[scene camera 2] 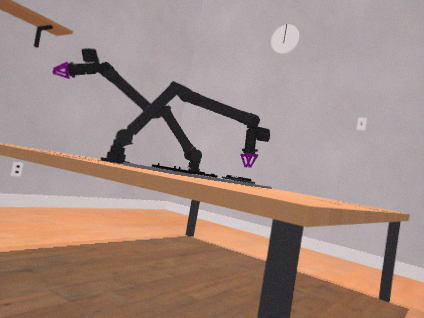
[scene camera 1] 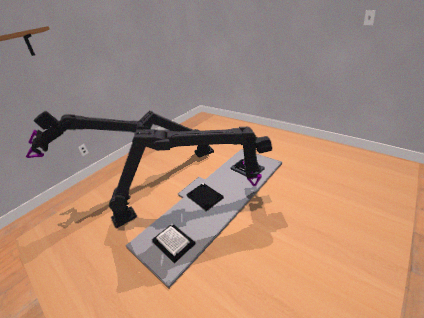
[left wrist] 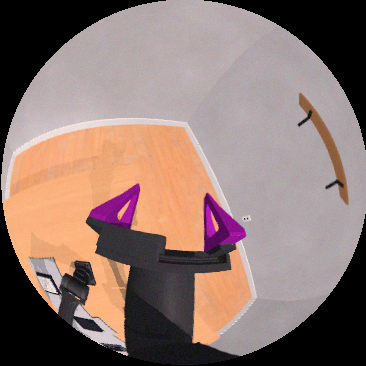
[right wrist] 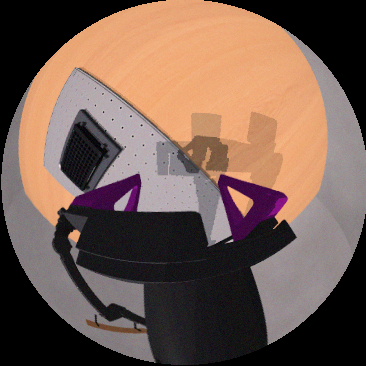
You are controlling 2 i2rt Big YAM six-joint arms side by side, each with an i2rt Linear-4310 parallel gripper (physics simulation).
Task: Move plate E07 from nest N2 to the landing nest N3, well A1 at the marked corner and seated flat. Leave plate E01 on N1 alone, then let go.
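Note:
A white well plate (scene camera 1: 173,240) (left wrist: 48,283) sits in a black nest at the near end of the grey board (scene camera 1: 227,181) (right wrist: 125,120). A black well plate (right wrist: 82,157) sits in the nest (right wrist: 113,149) at the far end. The middle nest (scene camera 1: 205,196) (left wrist: 89,324) is flat, black and empty. Labels and the A1 mark are unreadable, so I cannot tell E07 from E01. My right gripper (scene camera 1: 249,173) (scene camera 2: 248,164) (right wrist: 180,177) is open and empty, pointing down above the board, to the right of the black plate in its wrist view. My left gripper (scene camera 1: 30,146) (scene camera 2: 56,70) (left wrist: 172,190) is open and empty, raised far left.
The arms cross above the table (scene camera 1: 325,215) (scene camera 2: 295,202). The right arm's base (scene camera 1: 123,216) stands left of the board, the left arm's base (scene camera 1: 204,150) behind it. A small grey tab (scene camera 1: 188,188) juts out beside the middle nest. A wooden shelf (scene camera 1: 25,34) (left wrist: 330,147) is on the wall.

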